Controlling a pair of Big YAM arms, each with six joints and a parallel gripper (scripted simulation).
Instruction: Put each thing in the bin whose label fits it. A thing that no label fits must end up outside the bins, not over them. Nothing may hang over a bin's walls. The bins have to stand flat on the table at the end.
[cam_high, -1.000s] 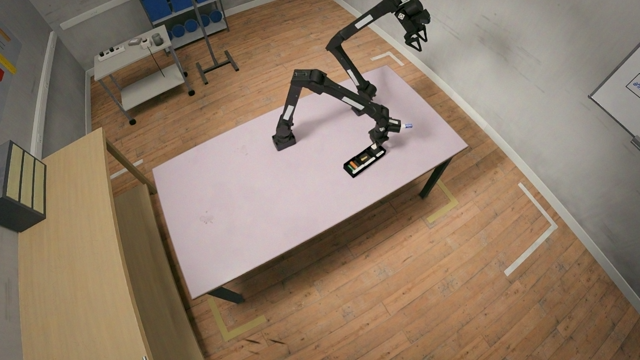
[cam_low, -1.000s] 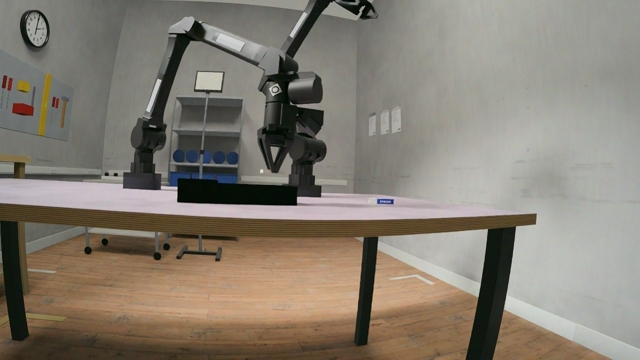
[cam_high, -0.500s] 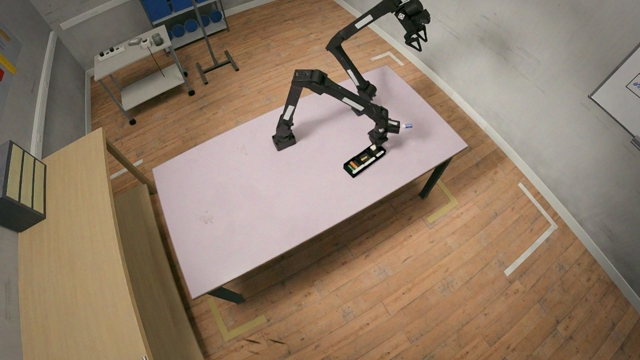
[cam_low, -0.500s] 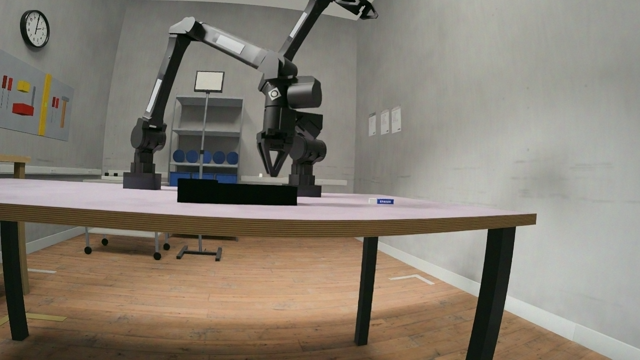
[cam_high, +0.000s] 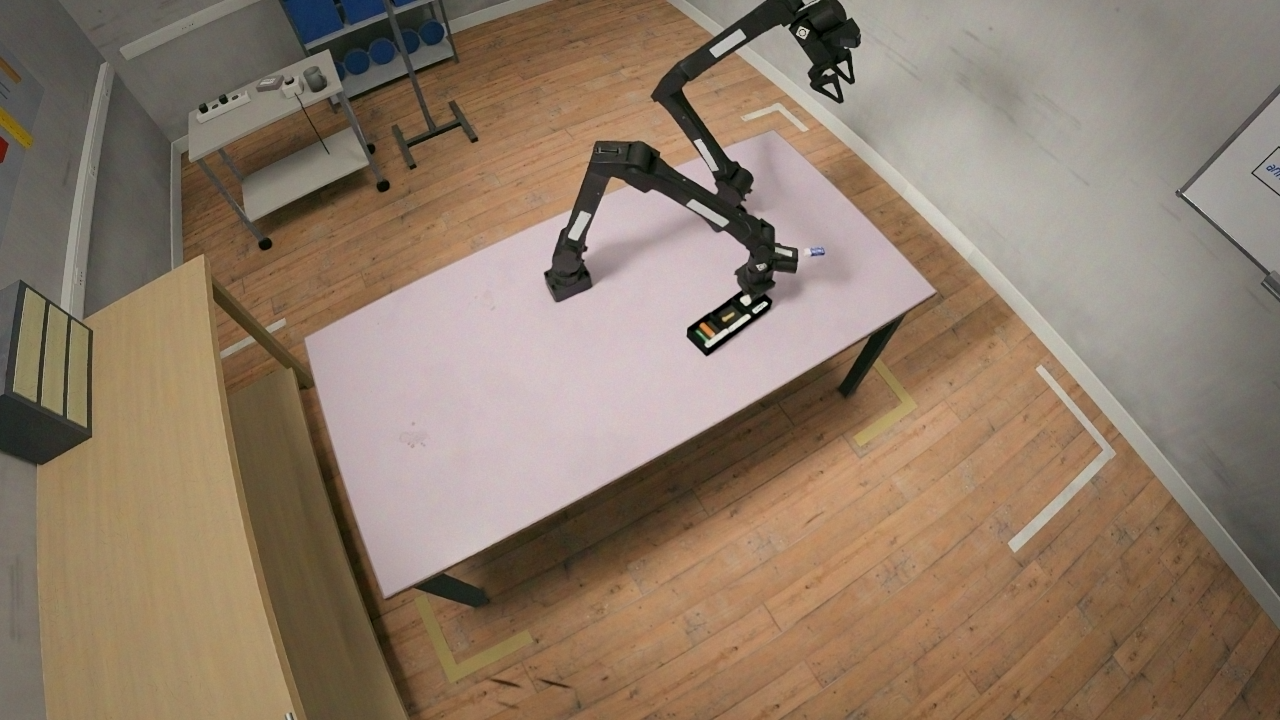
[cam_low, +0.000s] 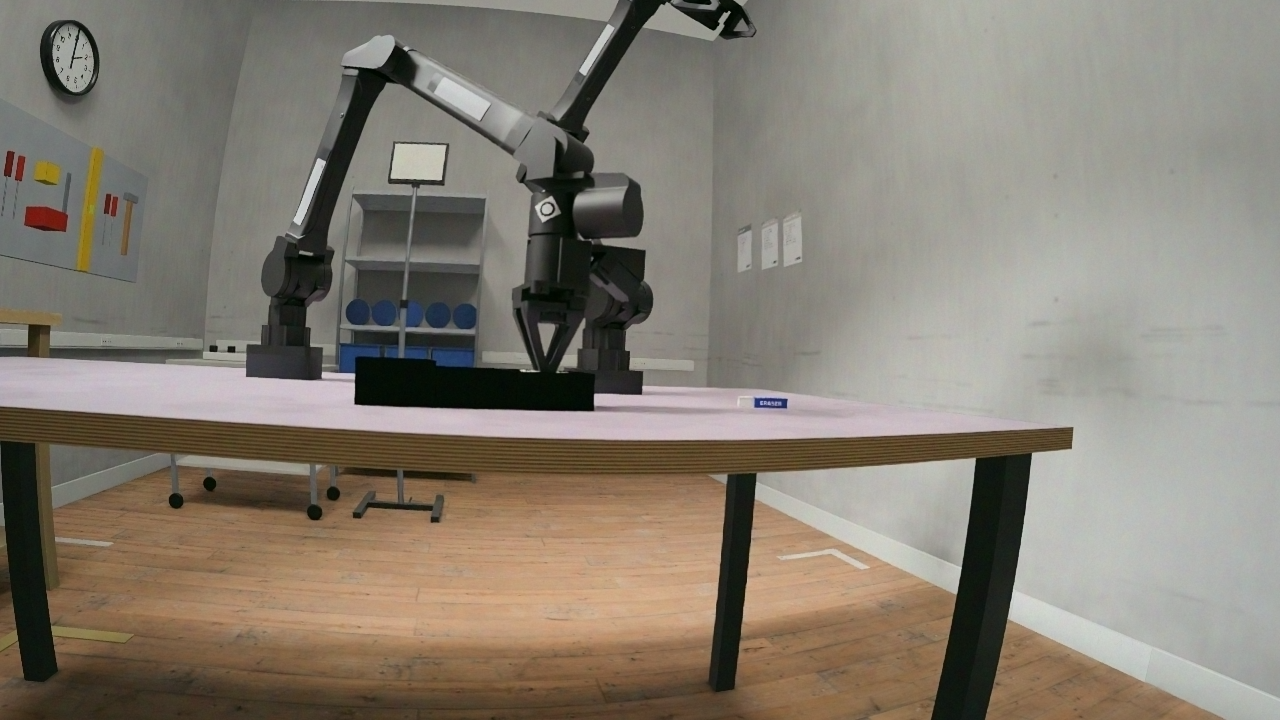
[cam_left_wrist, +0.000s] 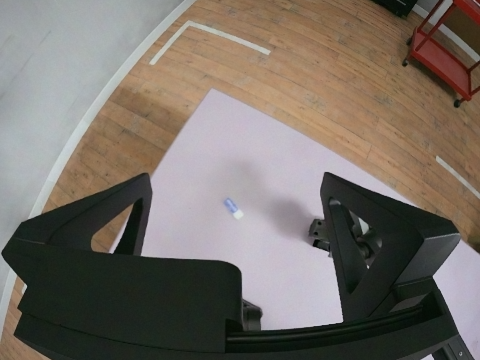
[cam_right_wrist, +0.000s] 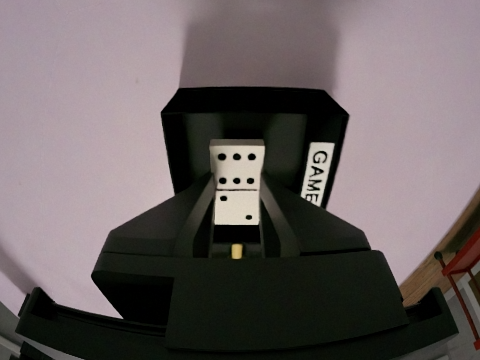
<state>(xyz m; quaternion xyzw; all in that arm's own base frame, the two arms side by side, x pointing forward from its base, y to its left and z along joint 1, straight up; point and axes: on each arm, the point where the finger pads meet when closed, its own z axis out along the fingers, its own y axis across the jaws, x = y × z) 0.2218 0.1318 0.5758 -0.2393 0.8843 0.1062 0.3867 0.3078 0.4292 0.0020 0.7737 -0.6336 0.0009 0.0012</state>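
My right hand is 9 cm to the left of the brass bolt, 3 cm above it and 2 cm short of it. Also, from my right hand: eraser 29 cm to the left, 6 cm behind, 3 cm below; then orange battery 16 cm to the right, 3 cm below, 2 cm ahead; then white die right at my right hand.
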